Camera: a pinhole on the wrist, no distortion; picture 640 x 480 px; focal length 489.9 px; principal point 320.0 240.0 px. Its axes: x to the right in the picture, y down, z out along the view. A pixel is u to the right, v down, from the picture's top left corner.
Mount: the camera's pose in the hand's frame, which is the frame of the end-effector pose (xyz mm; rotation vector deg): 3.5 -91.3 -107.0 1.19 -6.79 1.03
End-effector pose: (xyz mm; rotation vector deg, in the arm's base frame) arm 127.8 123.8 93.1 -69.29 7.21 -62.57
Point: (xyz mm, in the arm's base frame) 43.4 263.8 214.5
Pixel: 156 106
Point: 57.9 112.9 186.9
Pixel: 430 120
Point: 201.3 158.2 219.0
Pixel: 531 324
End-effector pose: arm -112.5 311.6 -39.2 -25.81 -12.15 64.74
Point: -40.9 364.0 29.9
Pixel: 619 313
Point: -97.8 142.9 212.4
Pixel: 107 105
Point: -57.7 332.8 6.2
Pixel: 522 377
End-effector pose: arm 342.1 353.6 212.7 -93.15 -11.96 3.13
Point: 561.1 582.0 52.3
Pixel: outside the picture
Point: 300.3 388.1 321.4
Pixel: 278 174
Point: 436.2 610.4 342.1
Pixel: 601 183
